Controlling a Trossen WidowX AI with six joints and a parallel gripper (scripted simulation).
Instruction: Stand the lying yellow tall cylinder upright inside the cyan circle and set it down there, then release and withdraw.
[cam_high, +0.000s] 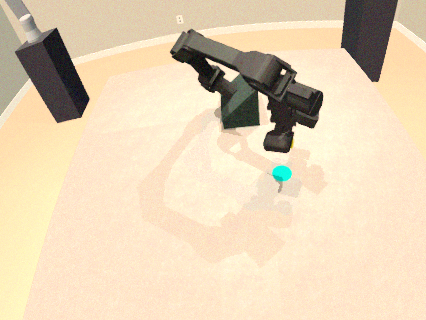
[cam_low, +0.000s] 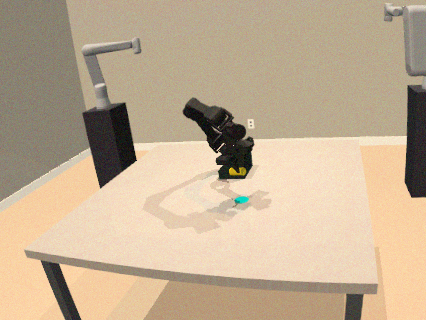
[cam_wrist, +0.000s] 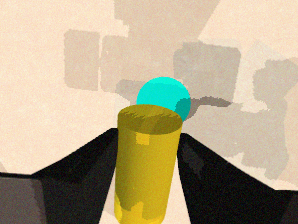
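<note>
Right now the cyan circle is 1 cm to the right of my gripper tip and 13 cm below it. The rest, counted from my gripper tip: yellow cylinder (1 cm behind, 2 cm to the right, 1 cm below).
</note>
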